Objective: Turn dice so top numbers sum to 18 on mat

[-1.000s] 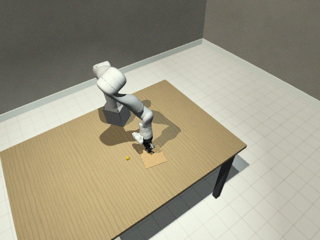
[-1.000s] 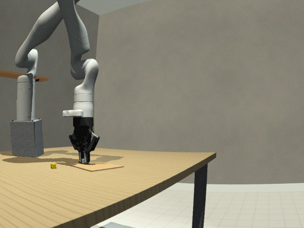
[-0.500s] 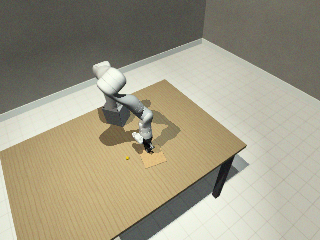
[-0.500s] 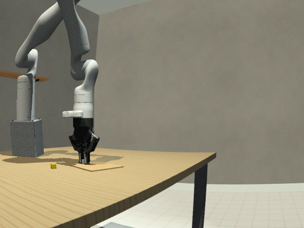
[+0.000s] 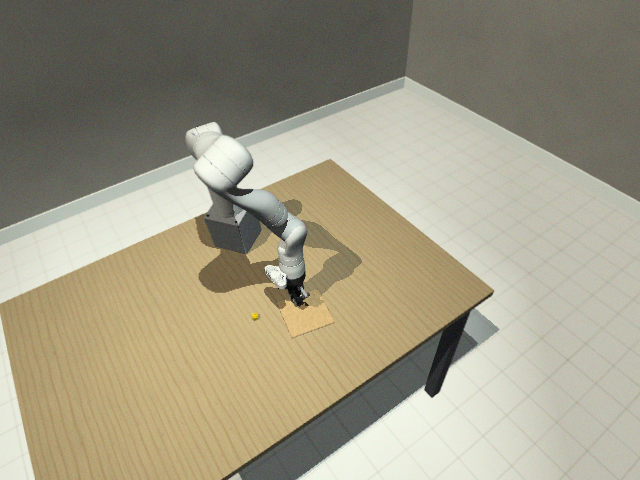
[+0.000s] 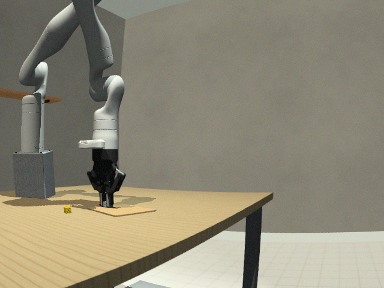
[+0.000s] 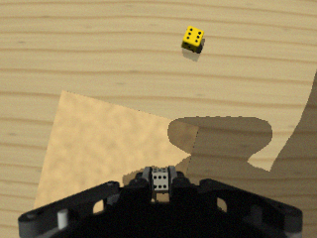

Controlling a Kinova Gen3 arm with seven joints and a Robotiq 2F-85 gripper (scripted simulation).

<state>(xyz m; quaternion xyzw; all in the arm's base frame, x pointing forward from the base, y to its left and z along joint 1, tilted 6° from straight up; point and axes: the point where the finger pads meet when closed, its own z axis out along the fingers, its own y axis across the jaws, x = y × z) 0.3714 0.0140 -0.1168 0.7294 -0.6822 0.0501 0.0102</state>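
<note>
The white die lies 1 cm below my hand. Also, from my hand: yellow die 13 cm to the right, 3 cm behind, 2 cm below; tan mat 5 cm ahead, 2 cm below; green die 5 cm behind, 4 cm to the left, 2 cm below.
</note>
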